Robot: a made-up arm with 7 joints.
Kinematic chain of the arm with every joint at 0, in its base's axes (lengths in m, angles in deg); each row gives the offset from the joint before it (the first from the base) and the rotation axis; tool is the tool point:
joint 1: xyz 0 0 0.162 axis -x
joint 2: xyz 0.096 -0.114 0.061 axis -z
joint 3: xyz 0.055 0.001 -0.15 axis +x
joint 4: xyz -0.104 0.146 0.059 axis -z
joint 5: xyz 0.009 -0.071 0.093 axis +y
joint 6: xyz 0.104 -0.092 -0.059 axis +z
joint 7: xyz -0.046 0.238 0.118 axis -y
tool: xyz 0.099 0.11 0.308
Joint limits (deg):
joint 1: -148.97..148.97
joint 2: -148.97..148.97
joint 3: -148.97..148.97
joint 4: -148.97..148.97
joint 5: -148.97..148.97
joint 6: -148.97..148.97
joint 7: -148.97..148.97
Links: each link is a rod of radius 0.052 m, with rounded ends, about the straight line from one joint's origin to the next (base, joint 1, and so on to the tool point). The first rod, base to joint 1, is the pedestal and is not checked.
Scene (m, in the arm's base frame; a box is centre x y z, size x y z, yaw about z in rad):
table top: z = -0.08
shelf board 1: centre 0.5 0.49 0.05 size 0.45 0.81 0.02 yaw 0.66
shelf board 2: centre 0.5 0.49 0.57 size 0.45 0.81 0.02 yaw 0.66
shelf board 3: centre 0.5 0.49 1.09 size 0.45 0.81 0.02 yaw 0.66
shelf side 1: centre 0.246 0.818 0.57 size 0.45 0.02 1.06 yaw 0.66
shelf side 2: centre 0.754 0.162 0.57 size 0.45 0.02 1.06 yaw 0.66
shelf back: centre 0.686 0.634 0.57 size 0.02 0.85 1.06 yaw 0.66
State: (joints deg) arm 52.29 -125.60 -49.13 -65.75 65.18 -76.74 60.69
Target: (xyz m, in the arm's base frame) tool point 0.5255 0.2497 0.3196
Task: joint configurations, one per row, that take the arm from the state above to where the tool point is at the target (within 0.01 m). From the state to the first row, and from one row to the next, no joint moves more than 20 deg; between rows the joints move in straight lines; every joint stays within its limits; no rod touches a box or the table.
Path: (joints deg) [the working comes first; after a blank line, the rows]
Joints at the target: 23.98 -52.49 -7.84 3.22 26.64 -128.49 20.46
Straight joint move there: touches shelf board 1, the table top.

1: 66.02 -123.61 -32.46 -58.94 49.35 -68.19 56.57
2: 79.76 -121.63 -15.79 -52.14 33.52 -59.64 52.45
3: 93.49 -119.64 0.89 -45.33 17.70 -51.10 48.32
4: 75.97 -103.14 0.85 -38.30 17.12 -43.22 43.60
5: 58.45 -86.63 0.82 -31.27 16.53 -35.35 38.87
6: 40.94 -70.13 0.78 -24.24 15.95 -27.47 34.14
7: 23.42 -53.62 0.75 -17.21 15.37 -19.60 29.41
8: 23.51 -53.43 -0.69 -13.80 17.25 -37.74 27.92
9: 23.61 -53.24 -2.12 -10.40 19.13 -55.89 26.43
10: 23.70 -53.05 -3.55 -6.99 21.00 -74.04 24.93
11: 23.79 -52.86 -4.98 -3.59 22.88 -92.19 23.44
12: 23.89 -52.67 -6.41 -0.18 24.76 -110.34 21.95
13: 23.98 -52.49 -7.84 3.22 26.64 -128.49 20.46

